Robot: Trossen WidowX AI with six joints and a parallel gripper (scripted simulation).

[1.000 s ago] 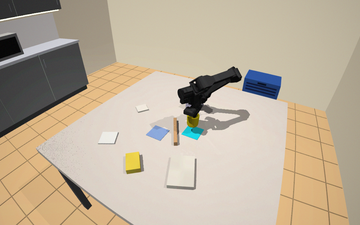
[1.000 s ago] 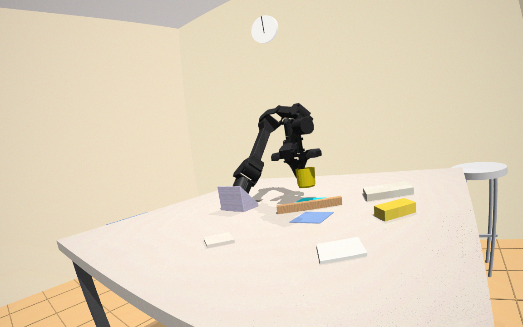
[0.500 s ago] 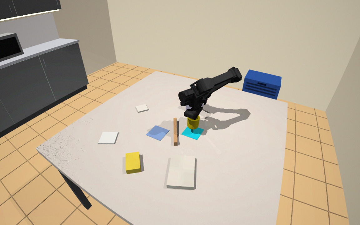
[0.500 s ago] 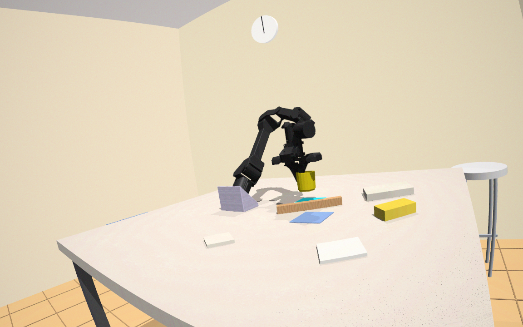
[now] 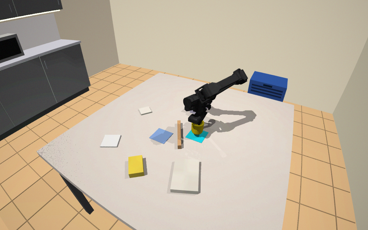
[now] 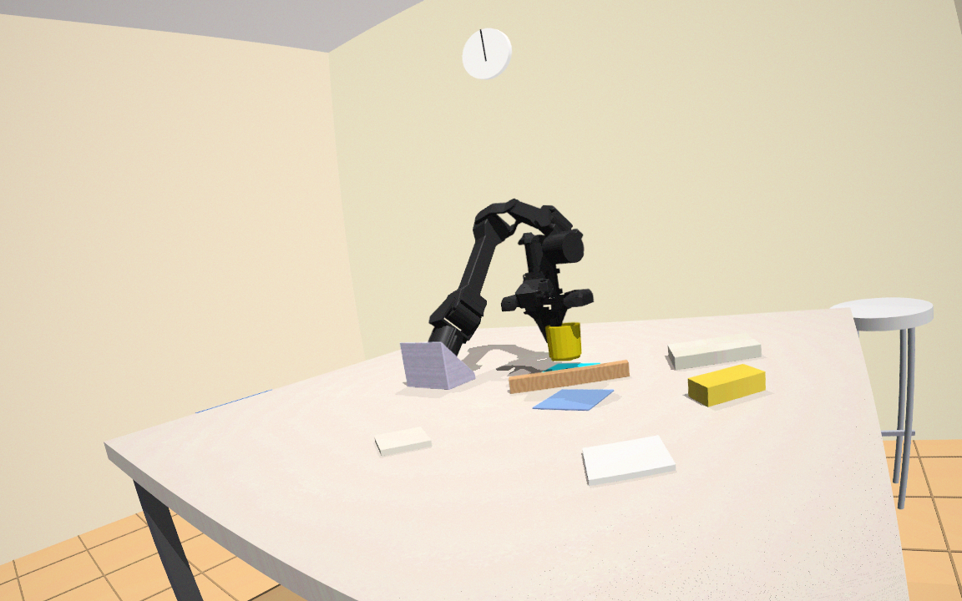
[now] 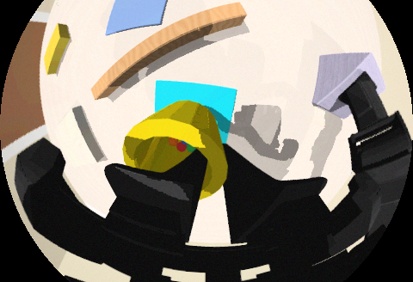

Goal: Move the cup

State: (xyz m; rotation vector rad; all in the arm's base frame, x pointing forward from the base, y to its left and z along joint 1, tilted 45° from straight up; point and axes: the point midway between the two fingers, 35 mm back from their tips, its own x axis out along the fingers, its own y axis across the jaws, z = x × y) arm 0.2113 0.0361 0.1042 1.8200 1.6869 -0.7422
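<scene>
My gripper tip is 7 cm above the cyan pad and 3 cm short of it. Also, from my gripper tip: wooden bar (9 cm to the right, 8 cm ahead, 6 cm below); white slab (33 cm ahead, 7 cm to the left, 5 cm below); yellow cup (2 cm ahead).
</scene>
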